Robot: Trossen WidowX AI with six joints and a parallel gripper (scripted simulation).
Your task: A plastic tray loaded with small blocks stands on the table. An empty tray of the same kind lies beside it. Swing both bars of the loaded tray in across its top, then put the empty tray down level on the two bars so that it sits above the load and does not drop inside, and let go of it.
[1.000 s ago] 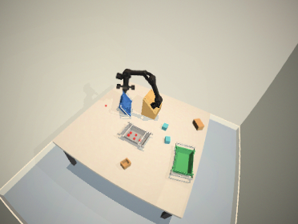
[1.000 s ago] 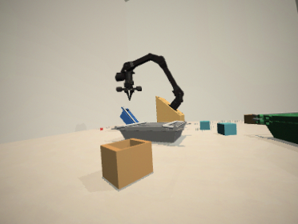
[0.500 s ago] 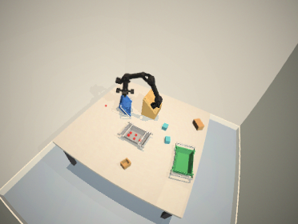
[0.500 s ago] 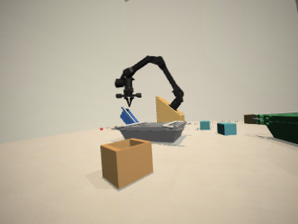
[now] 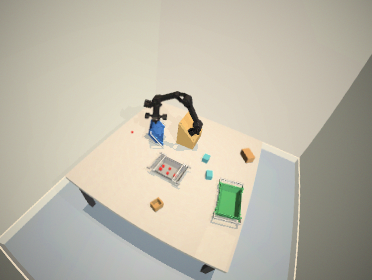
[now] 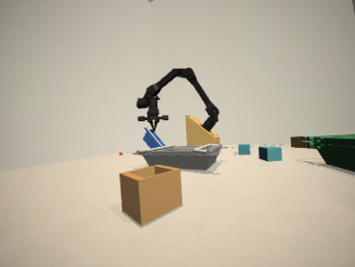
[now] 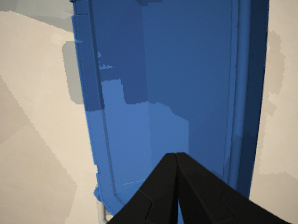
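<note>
The blue tray is 60 mm below my gripper tip, 20 mm to the left of it and 10 mm behind it. From my gripper tip the other things lie so: brown block: 800 mm to the left, 300 mm behind, 100 mm below; small brown box: 540 mm ahead, 450 mm to the left, 120 mm below.
</note>
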